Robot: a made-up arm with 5 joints.
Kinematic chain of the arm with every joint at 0, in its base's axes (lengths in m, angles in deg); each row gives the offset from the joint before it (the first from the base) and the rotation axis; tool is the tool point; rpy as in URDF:
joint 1: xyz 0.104 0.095 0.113 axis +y
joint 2: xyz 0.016 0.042 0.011 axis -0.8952 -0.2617 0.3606
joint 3: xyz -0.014 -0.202 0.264 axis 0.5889 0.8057 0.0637
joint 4: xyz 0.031 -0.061 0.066 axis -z
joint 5: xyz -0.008 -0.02 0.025 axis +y
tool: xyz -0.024 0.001 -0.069 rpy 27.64 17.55 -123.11
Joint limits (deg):
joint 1: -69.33..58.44
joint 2: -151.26..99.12
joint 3: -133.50..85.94
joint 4: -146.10..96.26
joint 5: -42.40..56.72
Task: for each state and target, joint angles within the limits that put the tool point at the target. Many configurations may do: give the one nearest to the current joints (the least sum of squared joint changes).
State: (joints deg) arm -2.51 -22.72 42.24 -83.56 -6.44
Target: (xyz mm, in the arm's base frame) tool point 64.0 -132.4 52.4
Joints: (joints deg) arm -16.76 -52.20 85.94 -126.11 10.22
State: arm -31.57 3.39 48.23 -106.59 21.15
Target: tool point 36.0 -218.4 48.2
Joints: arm 4.45 -50.96 55.89 -79.69 26.61
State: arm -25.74 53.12 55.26 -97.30 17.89
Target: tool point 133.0 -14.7 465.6
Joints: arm -5.82 34.48 49.37 -96.25 26.27
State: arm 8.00 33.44 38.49 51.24 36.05
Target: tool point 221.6 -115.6 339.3
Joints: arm 24.31 -3.92 63.04 73.11 6.38
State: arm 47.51 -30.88 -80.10 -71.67 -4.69
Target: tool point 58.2 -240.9 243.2
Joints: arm 35.36 -58.90 -102.50 -70.77 -15.83
